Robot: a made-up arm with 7 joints. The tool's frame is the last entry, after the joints.
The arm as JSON. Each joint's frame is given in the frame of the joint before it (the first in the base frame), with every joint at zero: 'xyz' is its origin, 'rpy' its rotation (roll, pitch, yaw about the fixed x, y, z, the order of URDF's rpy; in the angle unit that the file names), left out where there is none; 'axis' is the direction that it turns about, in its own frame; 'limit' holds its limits. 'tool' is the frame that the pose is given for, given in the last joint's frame.
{
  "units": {
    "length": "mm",
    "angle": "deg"
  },
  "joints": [
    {
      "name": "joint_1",
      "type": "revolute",
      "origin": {
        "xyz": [
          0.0,
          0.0,
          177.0
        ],
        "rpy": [
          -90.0,
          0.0,
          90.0
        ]
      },
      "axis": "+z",
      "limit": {
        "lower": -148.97,
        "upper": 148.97
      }
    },
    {
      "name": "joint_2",
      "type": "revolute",
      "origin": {
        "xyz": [
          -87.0,
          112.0,
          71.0
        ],
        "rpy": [
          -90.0,
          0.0,
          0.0
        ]
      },
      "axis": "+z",
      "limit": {
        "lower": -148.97,
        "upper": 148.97
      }
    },
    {
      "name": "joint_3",
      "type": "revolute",
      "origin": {
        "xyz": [
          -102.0,
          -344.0,
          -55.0
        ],
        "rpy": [
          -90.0,
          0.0,
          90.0
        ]
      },
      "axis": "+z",
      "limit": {
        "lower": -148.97,
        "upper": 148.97
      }
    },
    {
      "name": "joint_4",
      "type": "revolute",
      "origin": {
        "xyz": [
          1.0,
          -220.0,
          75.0
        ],
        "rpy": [
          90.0,
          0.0,
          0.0
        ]
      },
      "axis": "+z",
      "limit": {
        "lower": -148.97,
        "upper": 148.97
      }
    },
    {
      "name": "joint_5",
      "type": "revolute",
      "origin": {
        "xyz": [
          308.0,
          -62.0,
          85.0
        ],
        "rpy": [
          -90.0,
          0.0,
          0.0
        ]
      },
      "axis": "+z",
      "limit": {
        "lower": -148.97,
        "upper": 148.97
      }
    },
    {
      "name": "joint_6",
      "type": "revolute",
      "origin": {
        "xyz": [
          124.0,
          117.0,
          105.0
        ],
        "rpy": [
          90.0,
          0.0,
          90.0
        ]
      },
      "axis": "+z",
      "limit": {
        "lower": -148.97,
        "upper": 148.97
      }
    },
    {
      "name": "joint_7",
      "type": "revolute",
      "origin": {
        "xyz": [
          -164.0,
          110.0,
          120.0
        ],
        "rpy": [
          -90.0,
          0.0,
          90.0
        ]
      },
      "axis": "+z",
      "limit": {
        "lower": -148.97,
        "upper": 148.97
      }
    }
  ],
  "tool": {
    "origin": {
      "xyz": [
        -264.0,
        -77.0,
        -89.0
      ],
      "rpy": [
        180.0,
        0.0,
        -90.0
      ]
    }
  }
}
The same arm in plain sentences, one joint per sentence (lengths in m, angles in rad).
The arm has seven revolute joints in a row. What follows holds with every joint at zero, and every direction is one of the base frame's. The first joint lies 0.177 m along +z from the base frame's origin and turns about -x, from -2.6 to 2.6 rad. The second joint lies 0.071 m along -x and 0.087 m along -y and 0.112 m along -z from the first joint and turns about -z, from -2.6 to 2.6 rad. The third joint lies 0.344 m along -x and 0.102 m along -y and 0.055 m along +z from the second joint and turns about -y, from -2.6 to 2.6 rad. The fourth joint lies 0.001 m along +x and 0.075 m along -y and 0.22 m along -z from the third joint and turns about -z, from -2.6 to 2.6 rad. The fifth joint lies 0.308 m along +x and 0.062 m along +y and 0.085 m along -z from the fourth joint and turns about -y, from -2.6 to 2.6 rad. The sixth joint lies 0.124 m along +x and 0.105 m along -y and 0.117 m along +z from the fifth joint and turns about +x, from -2.6 to 2.6 rad. The seventh joint lies 0.12 m along +x and 0.11 m along -y and 0.164 m along -z from the sixth joint and turns about -z, from -2.6 to 2.6 rad. The tool frame, which is the frame that the pose is given for, lies 0.077 m along +x and 0.264 m along +y and 0.089 m along +z from the seventh joint; its axes are parallel to the base frame's.
